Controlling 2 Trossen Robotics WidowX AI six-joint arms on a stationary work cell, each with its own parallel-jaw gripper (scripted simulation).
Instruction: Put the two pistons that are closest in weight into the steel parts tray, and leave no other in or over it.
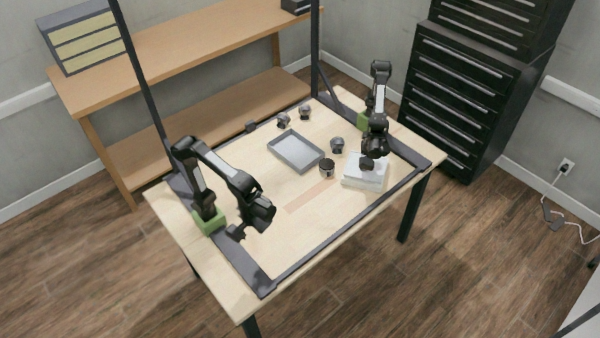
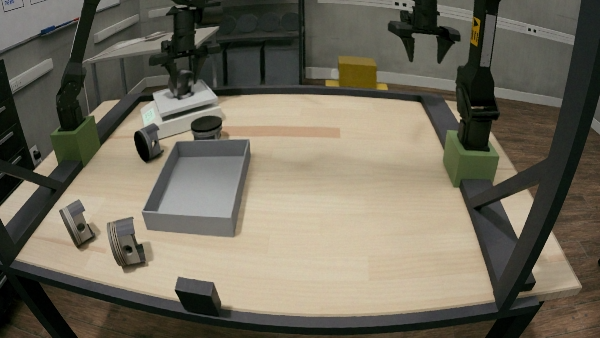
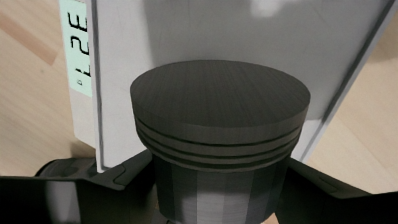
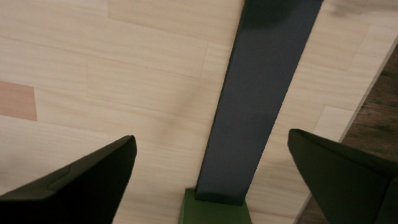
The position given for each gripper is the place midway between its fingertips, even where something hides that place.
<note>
In view: the left gripper [image 2: 185,86], the right gripper [image 2: 425,62], a steel parts tray [image 2: 199,178] and a white scale [image 2: 179,122].
The steel parts tray is seen too in image 1 [image 1: 300,154]. The white scale shows as well in image 1 [image 1: 362,184]. The left gripper is seen too in image 3 [image 3: 212,152]. Image 4 misses the steel parts tray: it is out of frame. Image 4 does not show the white scale: it is out of frame.
</note>
